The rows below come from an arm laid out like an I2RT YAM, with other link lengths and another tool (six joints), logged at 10 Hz.
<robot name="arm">
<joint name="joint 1" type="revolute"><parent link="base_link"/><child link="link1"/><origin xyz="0 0 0.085" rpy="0 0 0"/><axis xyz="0 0 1"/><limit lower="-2.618" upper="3.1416"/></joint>
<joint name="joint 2" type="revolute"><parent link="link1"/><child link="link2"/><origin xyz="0.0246 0.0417 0.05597" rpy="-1.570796 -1.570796 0"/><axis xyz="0 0 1"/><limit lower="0" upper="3.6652"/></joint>
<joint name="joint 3" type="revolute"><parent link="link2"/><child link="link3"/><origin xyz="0 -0.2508 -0.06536" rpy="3.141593 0 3.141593"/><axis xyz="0 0 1"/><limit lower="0" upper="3.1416"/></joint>
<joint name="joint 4" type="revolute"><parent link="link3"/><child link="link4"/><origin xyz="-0.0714 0.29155 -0.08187" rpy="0 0 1.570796"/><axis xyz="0 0 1"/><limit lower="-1.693" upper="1.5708"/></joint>
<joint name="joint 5" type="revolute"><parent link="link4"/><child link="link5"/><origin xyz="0.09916 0.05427 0.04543" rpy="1.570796 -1.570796 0"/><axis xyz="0 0 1"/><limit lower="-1.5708" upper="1.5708"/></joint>
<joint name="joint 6" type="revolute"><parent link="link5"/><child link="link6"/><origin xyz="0 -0.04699 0.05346" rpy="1.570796 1.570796 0"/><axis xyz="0 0 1"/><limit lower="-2.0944" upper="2.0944"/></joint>
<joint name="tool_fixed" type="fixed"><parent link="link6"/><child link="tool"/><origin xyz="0.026 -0.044 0.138" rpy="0.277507 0 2.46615"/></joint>
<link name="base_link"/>
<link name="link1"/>
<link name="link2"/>
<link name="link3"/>
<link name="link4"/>
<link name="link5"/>
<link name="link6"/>
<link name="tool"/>
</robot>
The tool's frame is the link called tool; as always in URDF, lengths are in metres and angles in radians.
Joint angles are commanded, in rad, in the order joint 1, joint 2, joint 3, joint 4, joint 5, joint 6. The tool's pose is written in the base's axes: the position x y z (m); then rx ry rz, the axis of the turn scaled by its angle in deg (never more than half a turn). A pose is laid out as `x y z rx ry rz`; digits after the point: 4 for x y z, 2 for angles.
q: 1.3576, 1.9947, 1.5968, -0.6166, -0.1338, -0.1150
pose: 0.0427 0.5928 0.0992 -119.62 67.34 11.23
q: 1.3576, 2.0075, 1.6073, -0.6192, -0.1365, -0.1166
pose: 0.0425 0.5944 0.0965 -119.95 67.34 11.31
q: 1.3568, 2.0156, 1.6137, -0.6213, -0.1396, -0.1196
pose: 0.0425 0.5952 0.0947 -120.24 67.26 11.42
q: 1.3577, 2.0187, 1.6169, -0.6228, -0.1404, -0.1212
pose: 0.0419 0.5955 0.0941 -120.40 67.13 11.46
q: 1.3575, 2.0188, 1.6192, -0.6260, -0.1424, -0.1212
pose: 0.0416 0.5954 0.0947 -120.47 67.15 11.58
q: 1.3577, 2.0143, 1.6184, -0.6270, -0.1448, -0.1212
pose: 0.0410 0.5952 0.0969 -120.38 67.06 11.80
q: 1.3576, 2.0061, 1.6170, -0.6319, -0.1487, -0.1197
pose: 0.0402 0.5942 0.1004 -120.30 67.09 12.12
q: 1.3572, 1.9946, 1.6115, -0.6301, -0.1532, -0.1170
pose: 0.0395 0.5936 0.1050 -119.90 67.07 12.59
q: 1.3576, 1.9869, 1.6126, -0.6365, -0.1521, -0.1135
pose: 0.0394 0.5929 0.1088 -119.69 67.23 12.60
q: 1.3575, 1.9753, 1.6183, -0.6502, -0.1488, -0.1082
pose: 0.0400 0.5919 0.1156 -119.33 67.52 12.48
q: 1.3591, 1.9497, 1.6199, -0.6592, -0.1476, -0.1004
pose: 0.0392 0.5912 0.1293 -118.26 67.49 12.84
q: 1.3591, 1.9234, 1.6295, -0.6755, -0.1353, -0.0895
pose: 0.0415 0.5905 0.1453 -116.80 67.80 12.46
